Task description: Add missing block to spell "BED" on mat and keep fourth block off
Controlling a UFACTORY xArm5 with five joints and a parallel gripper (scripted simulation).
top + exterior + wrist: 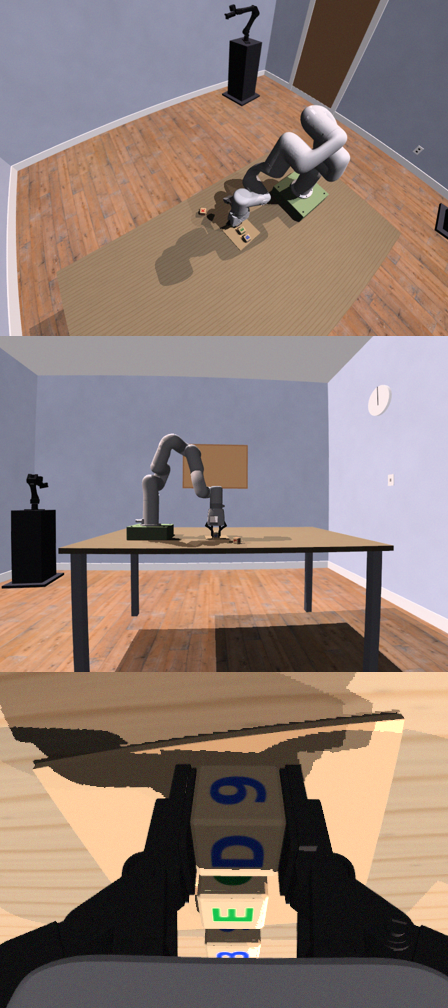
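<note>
Now: hand 5 cm to the right of the tan mat, 3 cm above it and 1 cm short of it.
</note>
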